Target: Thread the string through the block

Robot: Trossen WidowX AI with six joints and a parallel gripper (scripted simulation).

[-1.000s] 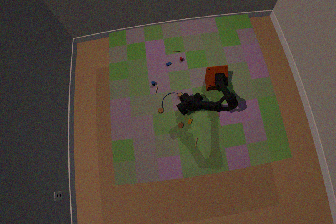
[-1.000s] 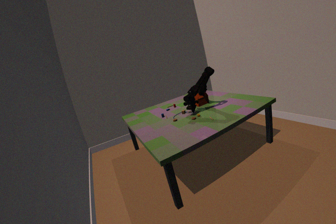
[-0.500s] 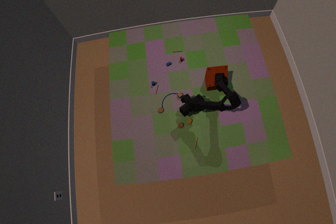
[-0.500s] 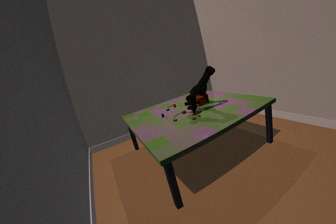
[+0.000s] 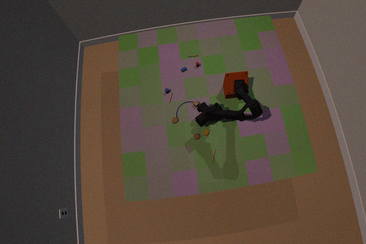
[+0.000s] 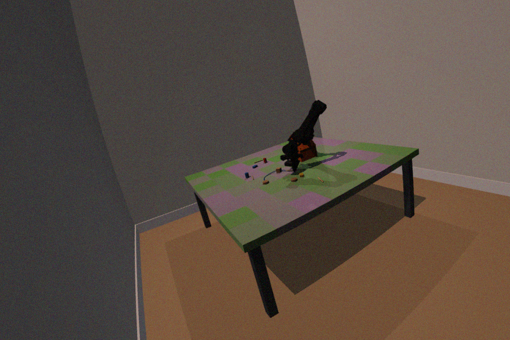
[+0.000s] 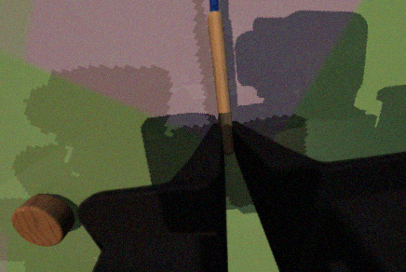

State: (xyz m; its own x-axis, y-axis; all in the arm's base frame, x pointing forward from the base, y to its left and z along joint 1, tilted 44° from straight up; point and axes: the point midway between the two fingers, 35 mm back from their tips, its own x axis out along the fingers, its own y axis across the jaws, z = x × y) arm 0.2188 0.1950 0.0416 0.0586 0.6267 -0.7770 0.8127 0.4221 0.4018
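Right now the thin wooden stick is 2 cm ahead of my gripper tip, 3 cm to the right of it and 1 cm above it. Also, from my gripper tip: yellow block (2 cm ahead, 11 cm to the left, 1 cm above); then wooden disc (9 cm ahead, 13 cm to the left, 1 cm above); then wooden block (7 cm ahead, 10 cm to the right, 1 cm above).
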